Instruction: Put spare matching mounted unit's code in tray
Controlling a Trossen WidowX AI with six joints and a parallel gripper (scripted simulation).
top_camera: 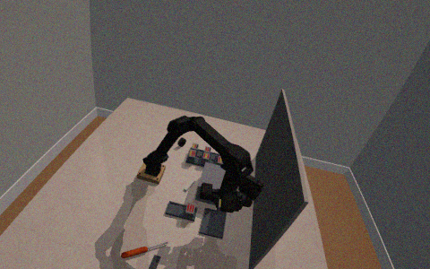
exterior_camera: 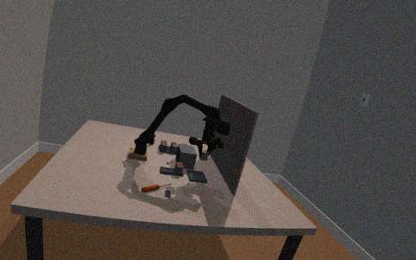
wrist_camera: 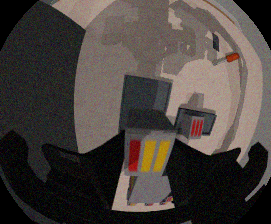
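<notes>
My gripper tip is 1 cm past the dark grey tray and 12 cm above it. Round my gripper tip: light grey mounted unit (6 cm behind, 19 cm to the left, 7 cm below); then dark panel (17 cm ahead, 18 cm to the left, 10 cm above).
</notes>
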